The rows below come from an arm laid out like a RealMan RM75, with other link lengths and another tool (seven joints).
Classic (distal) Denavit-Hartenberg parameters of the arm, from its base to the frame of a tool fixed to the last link. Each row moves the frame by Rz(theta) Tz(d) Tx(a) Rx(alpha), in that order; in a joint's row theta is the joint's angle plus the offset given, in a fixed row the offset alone. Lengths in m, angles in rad.
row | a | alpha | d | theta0
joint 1 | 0 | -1.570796 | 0.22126 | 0
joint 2 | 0 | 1.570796 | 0 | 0
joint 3 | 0 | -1.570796 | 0.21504 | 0
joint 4 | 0 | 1.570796 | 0 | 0
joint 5 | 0 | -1.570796 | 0.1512 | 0
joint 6 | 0 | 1.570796 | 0 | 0
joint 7 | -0.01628 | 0.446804 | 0.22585 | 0.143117
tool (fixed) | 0 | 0 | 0.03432 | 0
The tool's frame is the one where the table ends.
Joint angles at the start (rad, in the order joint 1, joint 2, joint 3, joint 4, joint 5, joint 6, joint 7):
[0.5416, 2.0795, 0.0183, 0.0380, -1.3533, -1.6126, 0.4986]
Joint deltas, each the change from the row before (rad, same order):
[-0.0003, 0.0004, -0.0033, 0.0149, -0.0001, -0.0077, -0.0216]
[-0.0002, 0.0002, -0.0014, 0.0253, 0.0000, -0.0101, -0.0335]
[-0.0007, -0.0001, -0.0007, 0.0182, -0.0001, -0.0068, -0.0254]
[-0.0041, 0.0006, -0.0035, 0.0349, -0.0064, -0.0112, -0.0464]
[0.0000, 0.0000, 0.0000, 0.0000, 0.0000, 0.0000, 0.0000]
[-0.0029, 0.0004, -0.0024, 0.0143, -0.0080, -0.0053, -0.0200]
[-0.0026, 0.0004, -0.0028, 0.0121, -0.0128, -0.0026, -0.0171]
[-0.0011, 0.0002, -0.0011, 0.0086, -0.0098, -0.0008, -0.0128]
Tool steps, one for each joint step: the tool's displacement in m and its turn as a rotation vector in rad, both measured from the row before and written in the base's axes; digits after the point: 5 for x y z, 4 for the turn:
[-0.00227, -0.00129, -0.00200, 0.0033, -0.0068, 0.0032]
[-0.00271, -0.00176, -0.00261, 0.0063, -0.0072, 0.0016]
[-0.00163, -0.00133, -0.00173, 0.0052, -0.0063, -0.0003]
[-0.00313, -0.00290, -0.00538, 0.0020, -0.0129, 0.0002]
[0.00000, 0.00000, 0.00000, 0.0000, 0.0000, 0.0000]
[-0.00202, -0.00161, -0.00332, -0.0026, -0.0084, 0.0030]
[-0.00249, -0.00131, -0.00439, -0.0079, -0.0101, 0.0051]
[-0.00192, -0.00073, -0.00316, -0.0056, -0.0078, 0.0036]

